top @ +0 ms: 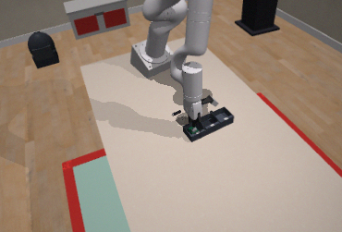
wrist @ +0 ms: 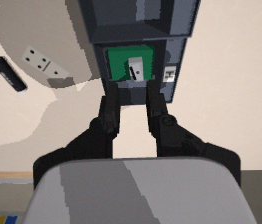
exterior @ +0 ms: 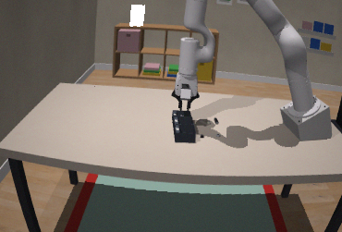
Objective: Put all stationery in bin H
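Right now my hand is 6 cm above the grey-white piece and 1 cm short of it. Round my hand: white domino-like piece: 11 cm behind, 8 cm below, 1 cm to the right; green flat piece: 7 cm below; tray: 8 cm to the left, 6 cm below.
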